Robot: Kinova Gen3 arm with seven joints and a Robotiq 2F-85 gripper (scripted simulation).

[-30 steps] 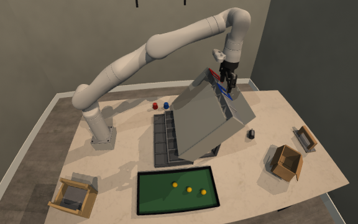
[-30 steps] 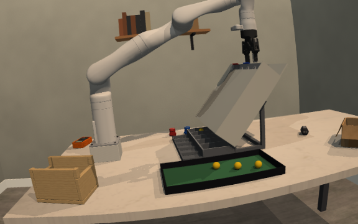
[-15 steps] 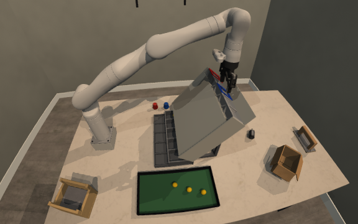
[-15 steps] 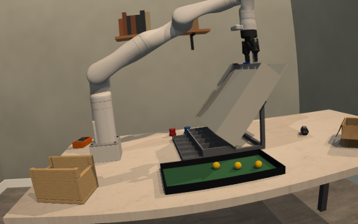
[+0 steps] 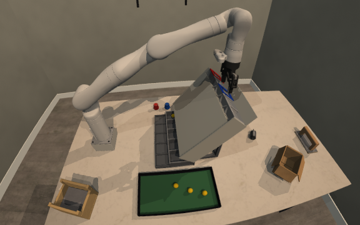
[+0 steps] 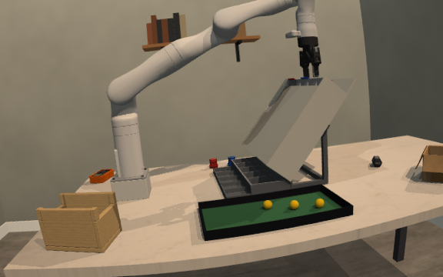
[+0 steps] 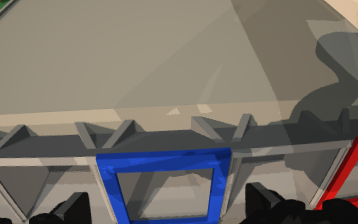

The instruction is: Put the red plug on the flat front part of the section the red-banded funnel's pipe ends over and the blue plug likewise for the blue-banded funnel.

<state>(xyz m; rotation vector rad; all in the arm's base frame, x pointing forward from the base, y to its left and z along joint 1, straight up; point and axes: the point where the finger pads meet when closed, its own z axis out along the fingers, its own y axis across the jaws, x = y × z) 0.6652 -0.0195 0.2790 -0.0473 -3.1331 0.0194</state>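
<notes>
Now: the green marble tray 340 mm below my hand, 320 mm to the right of it and 280 mm behind it. Also, from my hand: black object (340 mm below, 240 mm ahead, 60 mm to the right); then cardboard box (340 mm ahead, 320 mm to the right, 310 mm below); then grey slanted cover (140 mm below, 140 mm behind).
</notes>
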